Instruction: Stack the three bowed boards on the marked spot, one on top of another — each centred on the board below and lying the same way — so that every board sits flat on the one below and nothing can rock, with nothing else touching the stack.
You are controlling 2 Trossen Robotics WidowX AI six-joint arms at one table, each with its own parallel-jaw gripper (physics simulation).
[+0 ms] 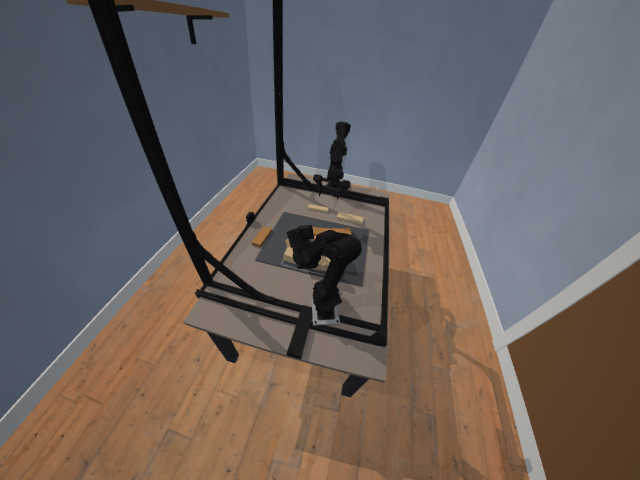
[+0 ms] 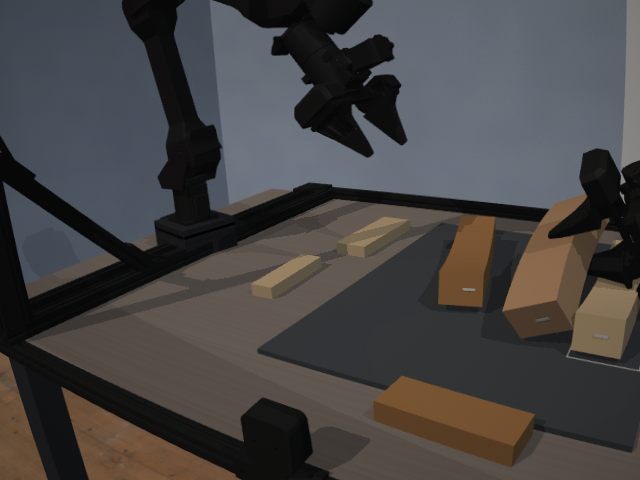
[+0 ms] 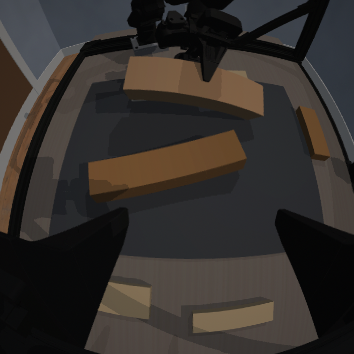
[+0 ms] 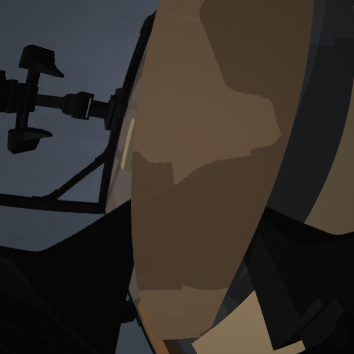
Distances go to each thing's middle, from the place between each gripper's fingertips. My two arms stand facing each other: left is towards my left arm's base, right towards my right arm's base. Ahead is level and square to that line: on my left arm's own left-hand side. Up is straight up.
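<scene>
Counting from my left hand, I find the dark brown board (image 2: 463,279) 10 cm to the right, 2 cm ahead and 15 cm below. The mid-brown board (image 2: 545,292) is 23 cm to the right of that hand, 5 cm behind it and 11 cm below it, while the pale board (image 2: 599,328) sits 30 cm to the right of the same hand, 5 cm behind and 15 cm below. As for the brown block (image 2: 498,433), it is 31 cm behind my left hand, 16 cm to the right and 17 cm below.
My right gripper is now 1 cm above the mid-brown board. Measured from my right hand, the pale board is 7 cm to the right and 4 cm below, and the dark brown board is 12 cm to the left, 7 cm ahead and 5 cm below. The brown block is 26 cm behind my right hand, 6 cm to the left of it and 7 cm below it.
</scene>
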